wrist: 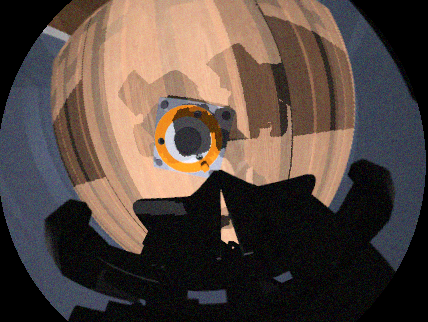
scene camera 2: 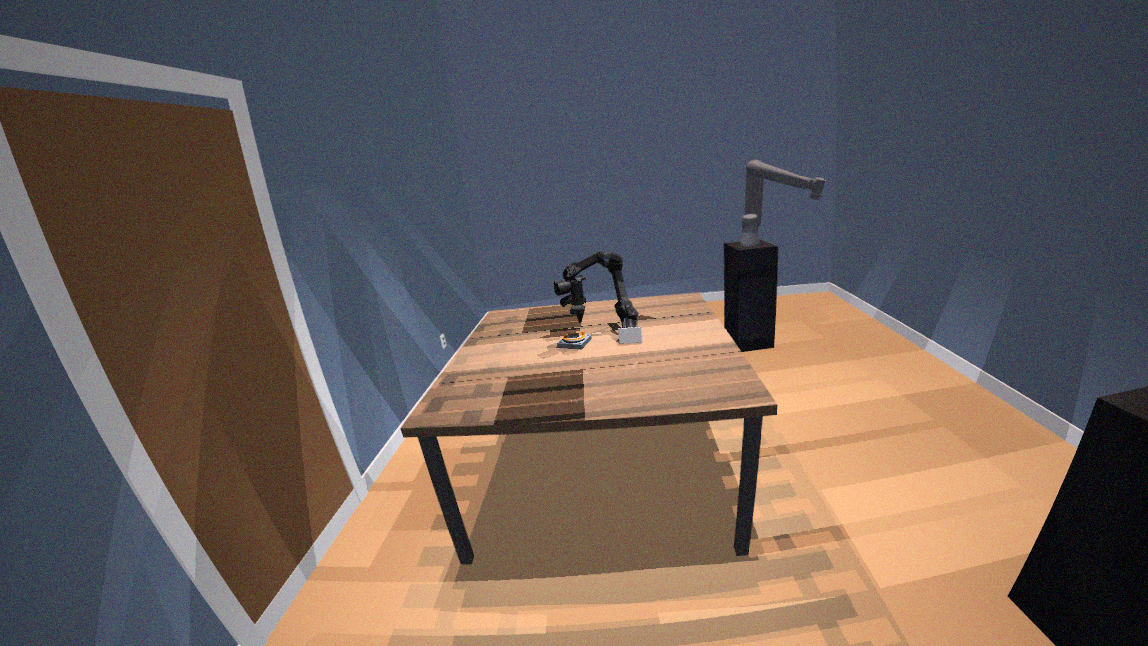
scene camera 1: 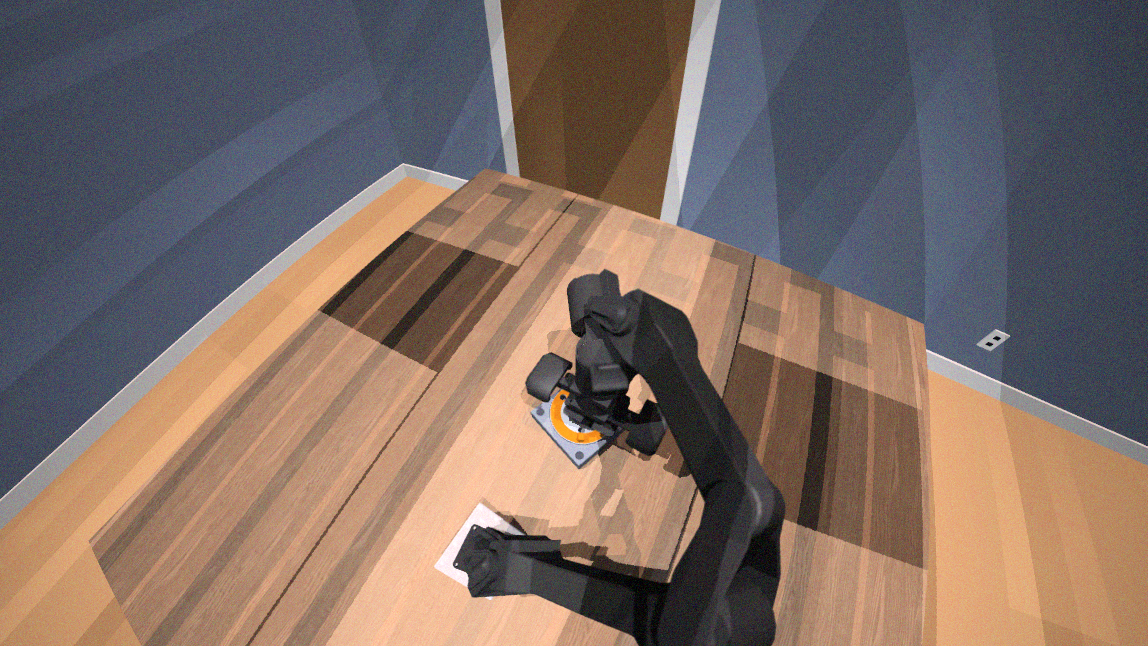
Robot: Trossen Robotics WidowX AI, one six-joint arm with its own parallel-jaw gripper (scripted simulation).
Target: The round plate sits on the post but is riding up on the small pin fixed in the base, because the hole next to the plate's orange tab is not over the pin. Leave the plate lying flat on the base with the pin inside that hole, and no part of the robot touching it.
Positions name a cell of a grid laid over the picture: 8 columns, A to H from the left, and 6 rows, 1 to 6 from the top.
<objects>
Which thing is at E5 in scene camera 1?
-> A square grey base.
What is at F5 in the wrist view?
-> My gripper.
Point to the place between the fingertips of my gripper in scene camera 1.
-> E4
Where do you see a round plate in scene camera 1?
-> At D4
</objects>
